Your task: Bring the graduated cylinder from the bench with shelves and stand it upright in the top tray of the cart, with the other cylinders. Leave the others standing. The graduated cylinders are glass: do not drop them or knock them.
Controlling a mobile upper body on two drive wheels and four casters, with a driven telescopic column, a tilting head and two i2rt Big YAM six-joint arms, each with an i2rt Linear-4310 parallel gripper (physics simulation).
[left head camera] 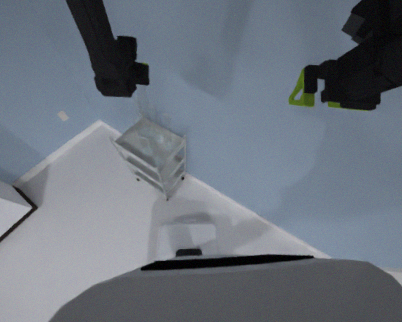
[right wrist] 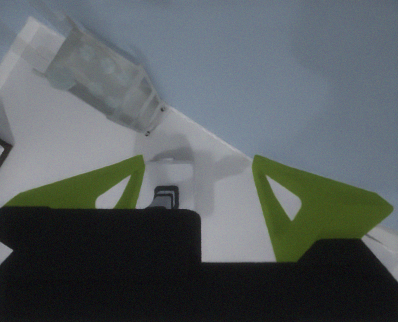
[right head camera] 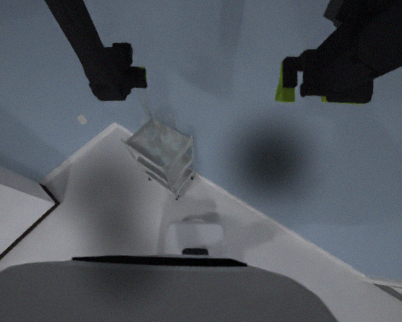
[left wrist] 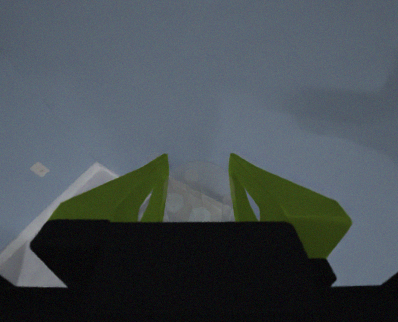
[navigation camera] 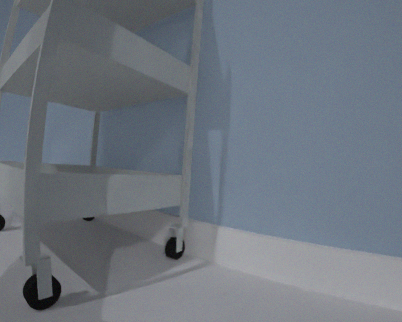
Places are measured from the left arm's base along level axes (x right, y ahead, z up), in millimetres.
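Where they show: left gripper, fingertip midpoint: [right head camera: 140, 72] [left wrist: 198, 161]; right gripper, fingertip midpoint: [left head camera: 309, 102] [right wrist: 198, 161] [right head camera: 299, 97].
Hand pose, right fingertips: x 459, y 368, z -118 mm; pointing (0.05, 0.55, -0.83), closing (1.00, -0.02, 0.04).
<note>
Things, the pixels of their top centre, and the offset from my right fingertips. "pt": a spot on its surface instead.
- clear glass graduated cylinder, middle of its top: [left wrist: 172, 210] [left head camera: 134, 71] [right head camera: 133, 75] dx -472, dy +313, dz -133 mm
- pale six-sided shape, surface spot: [right wrist: 61, 81] pt dx -474, dy +282, dz -450 mm
My left gripper [left head camera: 143, 74] [right head camera: 140, 77] [left wrist: 198, 161] is shut on a clear glass graduated cylinder [left head camera: 145, 102] [right head camera: 147, 104], which is faint against the blue wall and hangs below the fingers. In the right wrist view a pale six-sided shape [right wrist: 61, 81], seemingly its foot, overlaps the tray's left edge. Its height above the tray is unclear. The pale cart [left head camera: 139, 158] [right head camera: 149, 160] [navigation camera: 110, 194] stands below the left gripper. Several other cylinders in its top tray show as faint round shapes, one of them a cylinder [right wrist: 107, 66]. My right gripper [left head camera: 321, 101] [right head camera: 311, 99] [right wrist: 198, 161] is open and empty, to the right of the cart.
The blue wall [left head camera: 250, 150] [navigation camera: 310, 125] rises close behind the cart, with a white skirting [navigation camera: 300, 260] at its foot. A white block with a dark edge [left head camera: 26, 197] [right head camera: 49, 194] is at the left. The robot's grey body [left head camera: 225, 295] fills the bottom of the left head view.
</note>
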